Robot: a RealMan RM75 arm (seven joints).
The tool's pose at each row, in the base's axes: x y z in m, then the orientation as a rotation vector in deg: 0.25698 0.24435 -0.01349 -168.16 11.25 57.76; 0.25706 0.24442 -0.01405 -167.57 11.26 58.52; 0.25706 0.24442 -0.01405 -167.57 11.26 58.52; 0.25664 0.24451 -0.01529 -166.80 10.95 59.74; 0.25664 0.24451 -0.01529 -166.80 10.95 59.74; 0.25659 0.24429 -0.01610 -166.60 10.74 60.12; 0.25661 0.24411 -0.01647 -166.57 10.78 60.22; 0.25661 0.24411 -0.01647 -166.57 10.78 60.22; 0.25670 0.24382 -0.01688 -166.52 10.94 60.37; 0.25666 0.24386 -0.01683 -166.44 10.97 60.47; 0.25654 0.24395 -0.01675 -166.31 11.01 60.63; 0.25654 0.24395 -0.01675 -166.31 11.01 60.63; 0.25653 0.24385 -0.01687 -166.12 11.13 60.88; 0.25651 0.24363 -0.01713 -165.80 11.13 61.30; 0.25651 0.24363 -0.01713 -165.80 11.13 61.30; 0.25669 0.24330 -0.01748 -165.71 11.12 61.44
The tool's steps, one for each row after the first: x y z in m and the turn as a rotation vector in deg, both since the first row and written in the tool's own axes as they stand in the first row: 0.00040 -0.00009 0.00040 0.26 -0.60 -0.06; 0.00040 -0.00009 0.00040 0.26 -0.60 -0.06; 0.00082 -0.00013 0.00164 0.47 -1.53 -0.31; 0.00082 -0.00013 0.00164 0.47 -1.53 -0.31; 0.00130 0.00008 0.00229 0.48 -1.81 -0.45; 0.00157 0.00025 0.00256 0.48 -1.88 -0.42; 0.00157 0.00025 0.00256 0.48 -1.88 -0.42; 0.00192 0.00053 0.00281 0.50 -1.98 -0.32; 0.00185 0.00049 0.00280 0.54 -2.06 -0.31; 0.00170 0.00042 0.00281 0.60 -2.19 -0.30; 0.00170 0.00042 0.00281 0.60 -2.19 -0.30; 0.00178 0.00052 0.00291 0.70 -2.39 -0.24; 0.00195 0.00074 0.00311 0.83 -2.72 -0.27; 0.00195 0.00074 0.00311 0.83 -2.72 -0.27; 0.00234 0.00104 0.00325 0.85 -2.83 -0.29
